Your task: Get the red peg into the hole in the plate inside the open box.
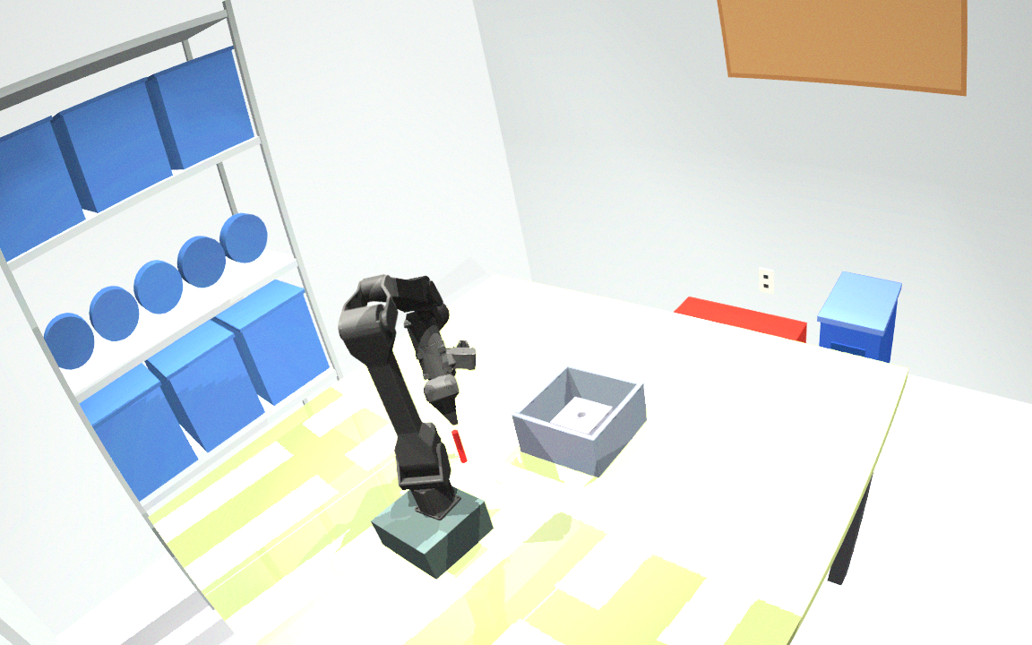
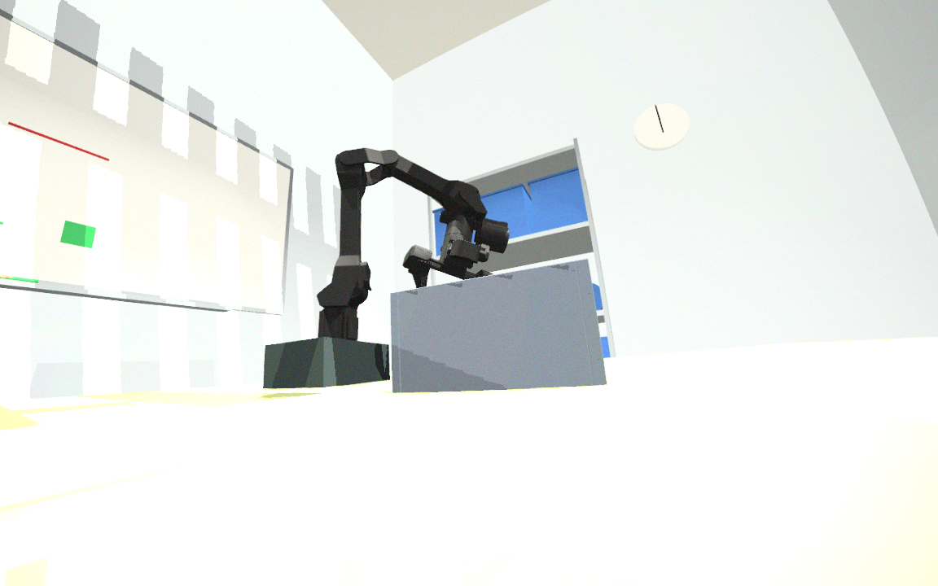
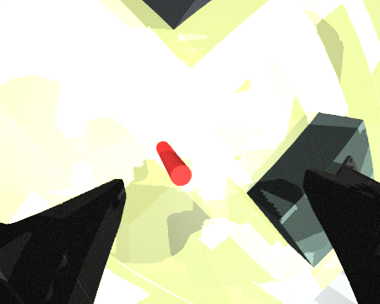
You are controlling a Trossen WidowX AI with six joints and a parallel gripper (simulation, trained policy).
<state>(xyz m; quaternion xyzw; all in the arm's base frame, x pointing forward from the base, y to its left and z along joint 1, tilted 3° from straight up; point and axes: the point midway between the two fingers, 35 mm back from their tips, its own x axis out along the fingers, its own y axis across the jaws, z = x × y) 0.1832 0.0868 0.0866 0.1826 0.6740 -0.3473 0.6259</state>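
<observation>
Right now the red peg is 1 cm to the left of my gripper tip and 8 cm below it. The rest, counted from my gripper tip: grey box 16 cm ahead, 18 cm to the right, 9 cm below; white plate 16 cm ahead, 18 cm to the right, 8 cm below.
</observation>
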